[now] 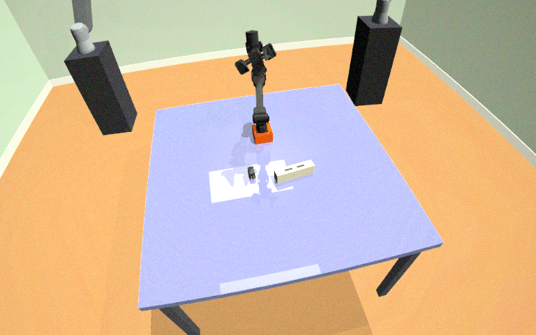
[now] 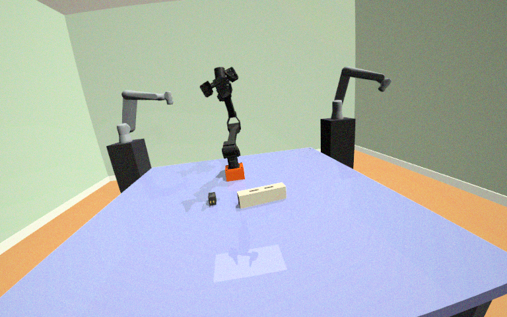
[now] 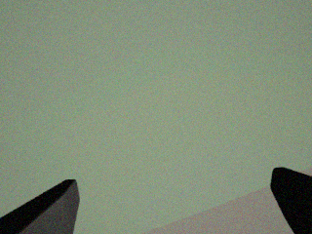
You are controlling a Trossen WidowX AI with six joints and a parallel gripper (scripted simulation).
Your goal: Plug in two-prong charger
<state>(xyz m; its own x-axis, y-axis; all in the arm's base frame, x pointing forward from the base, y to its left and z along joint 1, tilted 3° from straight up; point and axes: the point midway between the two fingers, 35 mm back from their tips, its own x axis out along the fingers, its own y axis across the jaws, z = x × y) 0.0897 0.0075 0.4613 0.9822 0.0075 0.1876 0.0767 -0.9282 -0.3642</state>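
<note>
Now: the black two-prong charger 17 cm ahead of my gripper tip, 7 cm to the right of it and 51 cm below it.
</note>
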